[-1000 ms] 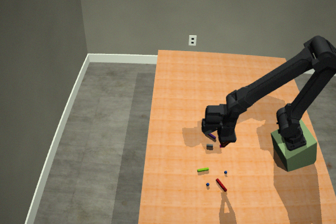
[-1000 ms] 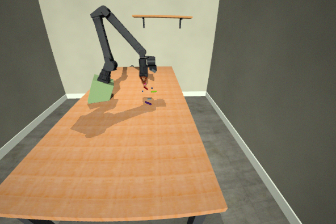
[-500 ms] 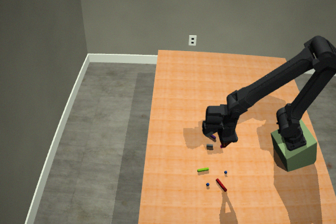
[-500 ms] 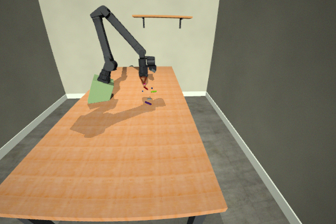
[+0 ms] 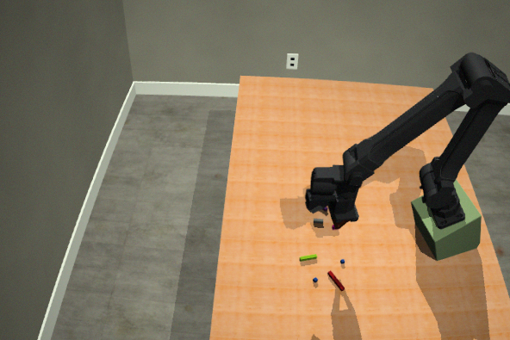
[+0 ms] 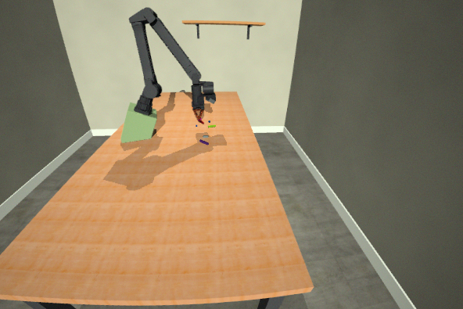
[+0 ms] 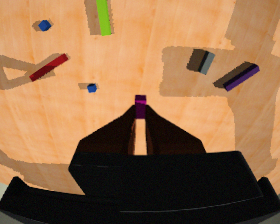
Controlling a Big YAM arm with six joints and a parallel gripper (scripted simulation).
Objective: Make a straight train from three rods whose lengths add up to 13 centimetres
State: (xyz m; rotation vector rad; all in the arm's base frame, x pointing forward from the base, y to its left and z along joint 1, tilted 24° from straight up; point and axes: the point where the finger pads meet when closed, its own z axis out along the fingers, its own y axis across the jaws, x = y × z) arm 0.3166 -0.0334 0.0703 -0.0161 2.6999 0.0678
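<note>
My hand is 9 cm to the left of the grey rod, 8 cm above it and 3 cm short of it. Also, from my hand: lime rod 8 cm below, 8 cm ahead, 4 cm to the left; then magenta rod 1 cm below; then red rod 13 cm to the left, 8 cm below, 2 cm ahead.
</note>
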